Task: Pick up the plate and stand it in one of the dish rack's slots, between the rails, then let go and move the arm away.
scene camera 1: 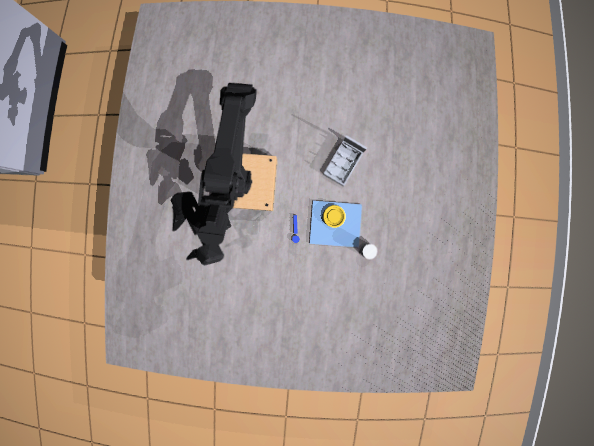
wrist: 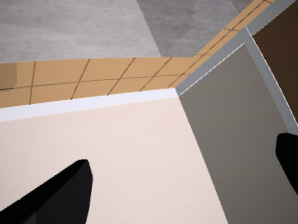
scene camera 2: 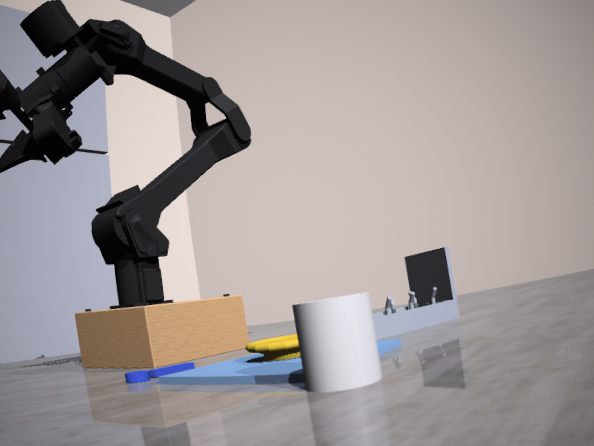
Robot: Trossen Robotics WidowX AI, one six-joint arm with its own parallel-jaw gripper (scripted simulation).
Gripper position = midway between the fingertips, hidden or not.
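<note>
In scene camera 1 I see my gripper [scene camera 1: 180, 244], which is open and holds nothing, and also a grey dish rack [scene camera 1: 344, 161]. Scene camera 2 shows me a yellow plate [scene camera 2: 283, 347], a white cup [scene camera 2: 337, 341] and the grey dish rack [scene camera 2: 433, 300]. The wrist view shows my gripper [wrist: 184, 157]. The yellow plate is out of frame in the wrist view, and the grey dish rack is out of frame in the wrist view too.
</note>
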